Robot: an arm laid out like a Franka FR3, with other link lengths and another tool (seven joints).
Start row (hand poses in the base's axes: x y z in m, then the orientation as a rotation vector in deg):
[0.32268 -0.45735 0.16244 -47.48 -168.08 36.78]
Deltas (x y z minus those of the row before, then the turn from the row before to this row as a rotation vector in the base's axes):
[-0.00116 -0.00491 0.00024 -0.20 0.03 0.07]
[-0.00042 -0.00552 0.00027 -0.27 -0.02 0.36]
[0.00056 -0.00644 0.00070 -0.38 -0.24 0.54]
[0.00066 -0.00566 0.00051 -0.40 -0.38 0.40]
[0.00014 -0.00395 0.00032 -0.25 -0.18 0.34]
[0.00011 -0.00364 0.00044 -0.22 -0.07 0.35]
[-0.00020 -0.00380 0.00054 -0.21 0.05 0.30]
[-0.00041 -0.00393 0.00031 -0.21 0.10 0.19]
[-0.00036 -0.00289 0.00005 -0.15 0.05 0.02]
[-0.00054 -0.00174 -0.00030 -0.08 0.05 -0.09]
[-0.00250 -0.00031 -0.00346 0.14 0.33 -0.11]
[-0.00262 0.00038 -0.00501 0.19 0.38 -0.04]
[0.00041 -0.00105 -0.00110 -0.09 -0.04 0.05]
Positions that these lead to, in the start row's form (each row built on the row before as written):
[0.32152 -0.46226 0.16268 -47.38 -168.08 37.10]
[0.32110 -0.46778 0.16295 -46.91 -168.29 37.53]
[0.32166 -0.47422 0.16365 -46.31 -168.80 38.09]
[0.32232 -0.47988 0.16416 -45.99 -169.34 38.65]
[0.32246 -0.48383 0.16448 -45.63 -169.68 39.01]
[0.32257 -0.48747 0.16492 45.09 169.58 -39.27]
[0.32237 -0.49127 0.16546 44.61 169.56 -39.58]
[0.32196 -0.49520 0.16577 44.29 169.56 -39.93]
[0.32160 -0.49809 0.16582 44.24 169.52 -40.17]
[0.32106 -0.49983 0.16552 44.37 169.50 -40.32]
[0.31856 -0.50014 0.16206 -44.43 -169.55 40.25]
[0.31594 -0.49976 0.15705 -44.25 -169.21 40.02]
[0.31635 -0.50081 0.15595 -44.21 -169.26 40.15]

